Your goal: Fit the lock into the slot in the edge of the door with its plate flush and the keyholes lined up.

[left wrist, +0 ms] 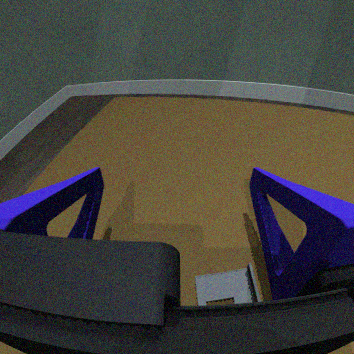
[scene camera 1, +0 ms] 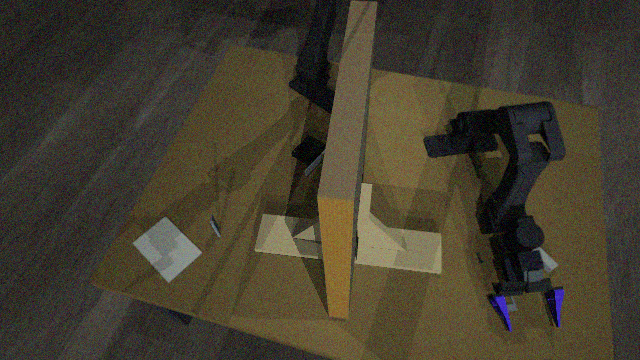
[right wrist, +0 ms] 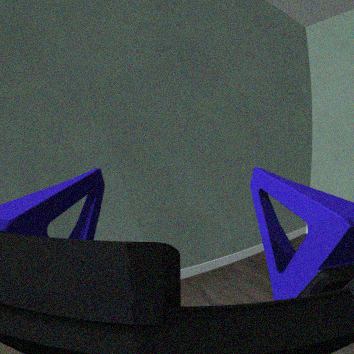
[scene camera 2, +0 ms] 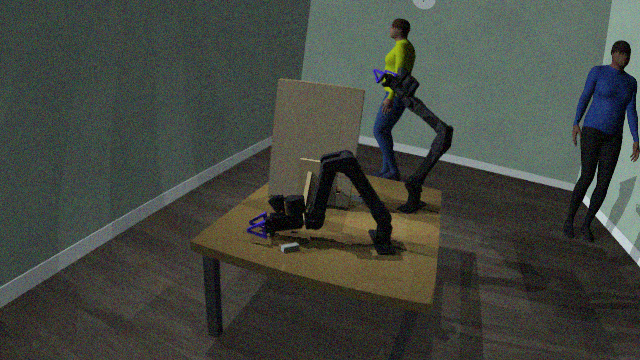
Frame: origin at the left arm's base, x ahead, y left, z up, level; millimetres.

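Seen in the pictures: left gripper, between the fingertips: (left wrist: 176, 175) (scene camera 1: 534, 329) (scene camera 2: 248, 226); right gripper, between the fingertips: (right wrist: 176, 175) (scene camera 2: 379, 70); left arm's base, origin of its link: (scene camera 1: 460, 144) (scene camera 2: 381, 242); right arm's base, origin of its link: (scene camera 1: 317, 94) (scene camera 2: 412, 207).
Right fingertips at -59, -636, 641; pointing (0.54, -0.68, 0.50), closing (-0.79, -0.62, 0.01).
Offsets run from my right fingertips to a thing's top centre, as dx, dy, dz. "spot": to the spot under its first point.
The door {+323, +265, -81} (scene camera 1: 347, 110) (scene camera 2: 317, 120) stands upright, its plain orange end {spot: +506, +216, -256} (scene camera 1: 337, 255) toward scene camera 1; no slot or keyhole can be made out. A black block {+26, +205, -615} (scene camera 1: 307, 148) with a grey bar {spot: +75, +209, -628} (scene camera 1: 314, 164), perhaps the lock, lies left of the door in scene camera 1, partly hidden. My left gripper (scene camera 1: 534, 328) (scene camera 2: 249, 228) (left wrist: 176, 175) is open, right of the door in scene camera 1, low over the table. A grey piece with a rectangular hole {+510, +606, -631} (left wrist: 225, 287) lies beneath it; its hand hides part. My right gripper (scene camera 2: 381, 73) (right wrist: 176, 175) is open and empty, raised high beyond the door.
Pale feet (scene camera 1: 417, 250) (scene camera 1: 275, 235) brace the door on both sides. A white block {+430, +721, -619} (scene camera 1: 547, 260) (scene camera 2: 289, 247) lies beside the left wrist. A pale square {spot: +273, -195, -641} (scene camera 1: 167, 249) and a small grey piece {+242, -63, -565} (scene camera 1: 215, 226) lie on the table (scene camera 1: 240, 335) (scene camera 2: 390, 275) to the door's left in scene camera 1.
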